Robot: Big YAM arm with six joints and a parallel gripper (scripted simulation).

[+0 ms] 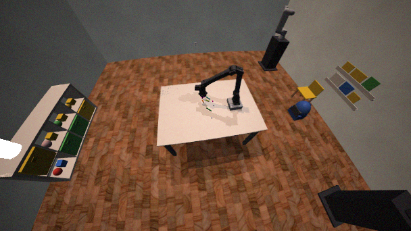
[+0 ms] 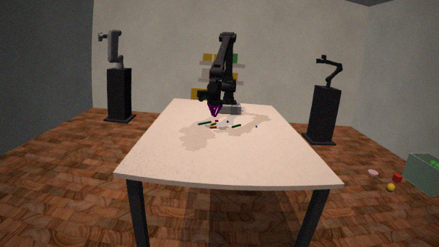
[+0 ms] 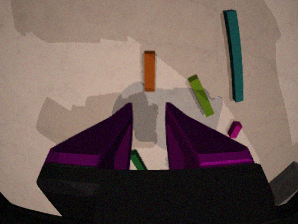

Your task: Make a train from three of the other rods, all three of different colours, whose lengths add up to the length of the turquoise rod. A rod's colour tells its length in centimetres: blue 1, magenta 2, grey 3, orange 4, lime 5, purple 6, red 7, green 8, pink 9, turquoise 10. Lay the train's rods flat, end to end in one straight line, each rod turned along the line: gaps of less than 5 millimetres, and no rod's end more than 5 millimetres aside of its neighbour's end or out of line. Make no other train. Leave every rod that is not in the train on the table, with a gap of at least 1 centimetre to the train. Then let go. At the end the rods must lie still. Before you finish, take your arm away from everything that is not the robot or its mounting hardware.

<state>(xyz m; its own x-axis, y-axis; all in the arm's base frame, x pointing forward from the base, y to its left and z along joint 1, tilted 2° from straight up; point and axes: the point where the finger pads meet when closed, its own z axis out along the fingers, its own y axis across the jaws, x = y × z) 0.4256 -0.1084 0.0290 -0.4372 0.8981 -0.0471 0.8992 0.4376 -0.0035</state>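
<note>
The orange rod lies 8 cm below my hand. Round my hand: magenta rod 13 cm behind, 2 cm to the left, 8 cm below; lime rod 6 cm behind, 8 cm below; turquoise rod 7 cm behind, 5 cm to the right, 8 cm below.
</note>
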